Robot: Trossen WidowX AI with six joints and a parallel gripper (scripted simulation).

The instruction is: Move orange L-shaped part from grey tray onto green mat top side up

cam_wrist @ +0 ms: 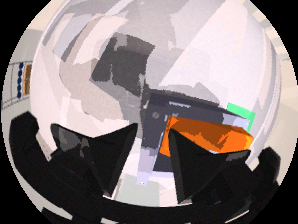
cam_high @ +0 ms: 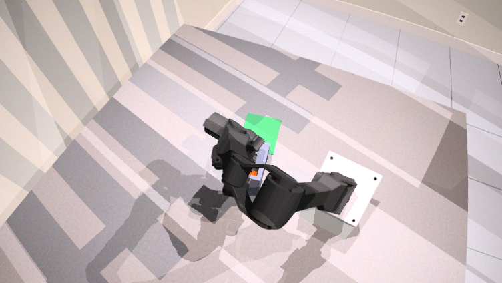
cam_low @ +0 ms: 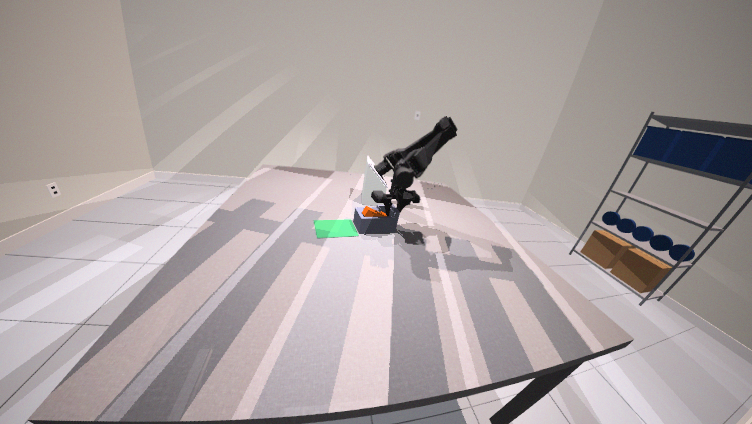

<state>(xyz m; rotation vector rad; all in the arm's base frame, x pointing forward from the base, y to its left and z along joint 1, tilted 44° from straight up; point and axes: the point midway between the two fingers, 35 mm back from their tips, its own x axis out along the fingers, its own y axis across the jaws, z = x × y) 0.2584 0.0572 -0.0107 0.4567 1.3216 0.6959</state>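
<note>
Right now the orange L-shaped part is 60 mm to the right of my gripper tip. Round my gripper tip: green mat: 30 mm ahead, 220 mm to the right, 60 mm below.
</note>
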